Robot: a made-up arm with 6 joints. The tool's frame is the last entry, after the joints.
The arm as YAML. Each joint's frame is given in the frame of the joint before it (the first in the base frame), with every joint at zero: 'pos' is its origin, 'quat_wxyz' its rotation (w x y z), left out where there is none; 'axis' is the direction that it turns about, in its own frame. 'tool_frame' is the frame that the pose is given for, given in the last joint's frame.
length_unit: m
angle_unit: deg
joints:
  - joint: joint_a
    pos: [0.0, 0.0, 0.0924]
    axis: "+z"
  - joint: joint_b
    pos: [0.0, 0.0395, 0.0]
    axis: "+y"
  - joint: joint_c
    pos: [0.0, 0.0, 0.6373]
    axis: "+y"
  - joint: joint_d
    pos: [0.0, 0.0, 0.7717]
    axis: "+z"
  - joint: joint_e
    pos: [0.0, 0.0, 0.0]
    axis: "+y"
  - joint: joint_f
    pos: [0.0, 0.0, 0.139]
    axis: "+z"
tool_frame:
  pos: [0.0, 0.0, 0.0]
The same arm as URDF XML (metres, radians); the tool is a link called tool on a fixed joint. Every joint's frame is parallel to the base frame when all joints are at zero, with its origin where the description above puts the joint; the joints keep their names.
<robot name="arm">
  <joint name="joint_a" type="continuous">
    <parent link="base_link"/>
    <child link="link1"/>
    <origin xyz="0.0000 0.0000 0.0924" rpy="0.0000 0.0000 0.0000"/>
    <axis xyz="0 0 1"/>
  </joint>
  <joint name="joint_b" type="continuous">
    <parent link="link1"/>
    <child link="link2"/>
    <origin xyz="0.0000 0.0395 0.0000" rpy="0.0000 0.0000 0.0000"/>
    <axis xyz="0 1 0"/>
  </joint>
  <joint name="joint_c" type="continuous">
    <parent link="link2"/>
    <child link="link3"/>
    <origin xyz="0.0000 0.0000 0.6373" rpy="0.0000 0.0000 0.0000"/>
    <axis xyz="0 1 0"/>
  </joint>
  <joint name="joint_d" type="continuous">
    <parent link="link3"/>
    <child link="link4"/>
    <origin xyz="0.0000 0.0000 0.7717" rpy="0.0000 0.0000 0.0000"/>
    <axis xyz="0 0 1"/>
  </joint>
  <joint name="joint_e" type="continuous">
    <parent link="link4"/>
    <child link="link5"/>
    <origin xyz="0.0000 0.0000 0.0000" rpy="0.0000 0.0000 0.0000"/>
    <axis xyz="0 1 0"/>
  </joint>
  <joint name="joint_f" type="continuous">
    <parent link="link5"/>
    <child link="link6"/>
    <origin xyz="0.0000 0.0000 0.1390" rpy="0.0000 0.0000 0.0000"/>
    <axis xyz="0 0 1"/>
  </joint>
  <joint name="tool_fixed" type="fixed">
    <parent link="link6"/>
    <child link="tool"/>
    <origin xyz="0.0000 0.0000 0.0000" rpy="0.0000 0.0000 0.0000"/>
  </joint>
  <link name="base_link"/>
  <link name="link1"/>
  <link name="link2"/>
  <link name="link3"/>
  <link name="link4"/>
  <link name="link5"/>
  <link name="link6"/>
  <link name="tool"/>
</robot>

